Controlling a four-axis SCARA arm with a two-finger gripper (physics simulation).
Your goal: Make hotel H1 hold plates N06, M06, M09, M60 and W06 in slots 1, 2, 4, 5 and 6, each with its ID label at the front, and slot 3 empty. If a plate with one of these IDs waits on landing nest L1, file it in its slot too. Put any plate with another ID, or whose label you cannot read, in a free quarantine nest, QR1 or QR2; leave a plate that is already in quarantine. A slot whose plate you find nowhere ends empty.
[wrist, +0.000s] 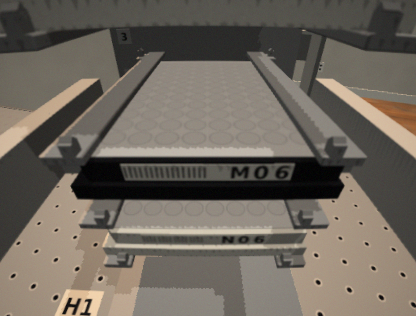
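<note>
The black-rimmed plate M06 (208, 190) is in the middle of the wrist view, label at the front. It hangs between the rails of slot 3 above and the rails of slot 2 below, with a small gap over the slot 2 rails. My gripper (207, 97) is shut on it, one finger along each side; the contact spots are mostly hidden by rails. The pale plate N06 (205, 250) sits below on the lowest rails of hotel H1, label at the front. Plates M09, M60 and W06, nest L1 and the quarantine nests do not show.
The slot 3 rails (336, 147) run just above M06 and bear no plate. The slot 2 rails (101, 217) lie just below it. The H1 tag (78, 306) is at the lower left, on the perforated table (45, 277). A "3" tag (124, 36) is at the back.
</note>
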